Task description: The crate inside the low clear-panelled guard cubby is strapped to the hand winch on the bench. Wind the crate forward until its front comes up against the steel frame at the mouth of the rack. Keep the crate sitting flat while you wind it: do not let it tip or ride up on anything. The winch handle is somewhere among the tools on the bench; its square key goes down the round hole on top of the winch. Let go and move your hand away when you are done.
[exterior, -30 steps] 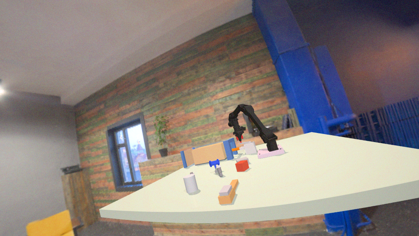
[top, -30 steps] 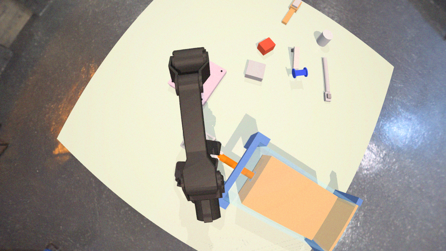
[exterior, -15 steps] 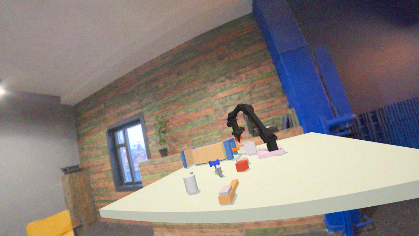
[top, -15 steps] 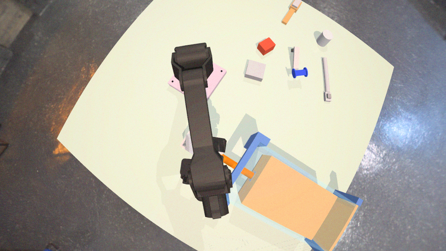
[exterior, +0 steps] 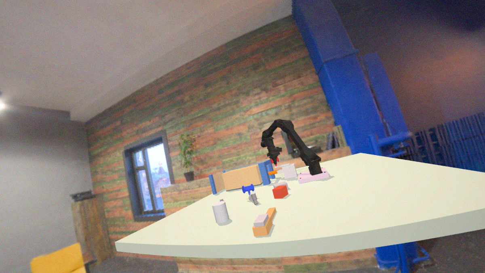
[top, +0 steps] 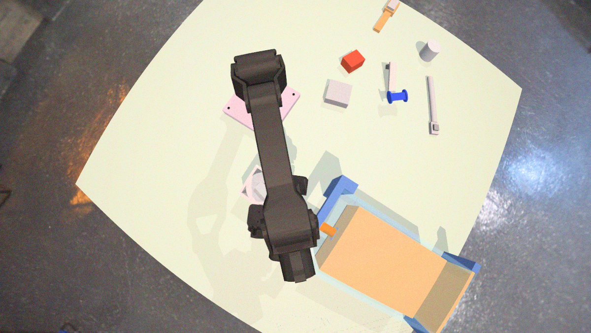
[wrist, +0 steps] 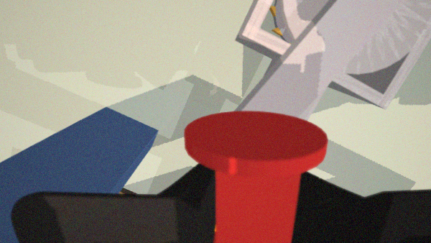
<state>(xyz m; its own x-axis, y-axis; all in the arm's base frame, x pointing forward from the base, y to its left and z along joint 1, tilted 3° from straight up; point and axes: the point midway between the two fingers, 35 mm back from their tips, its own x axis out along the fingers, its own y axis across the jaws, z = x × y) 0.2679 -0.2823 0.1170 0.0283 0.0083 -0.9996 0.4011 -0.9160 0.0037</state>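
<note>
My gripper tip is now 4 cm past the crank handle with red knob, 1 cm to the right of it and 1 cm above it. Round my gripper tip: blue steel frame 6 cm ahead, 2 cm to the left, 1 cm below; then clear-panelled guard cubby 31 cm ahead, 1 cm to the left; then grey winch 11 cm behind, 8 cm below, 2 cm to the left.
</note>
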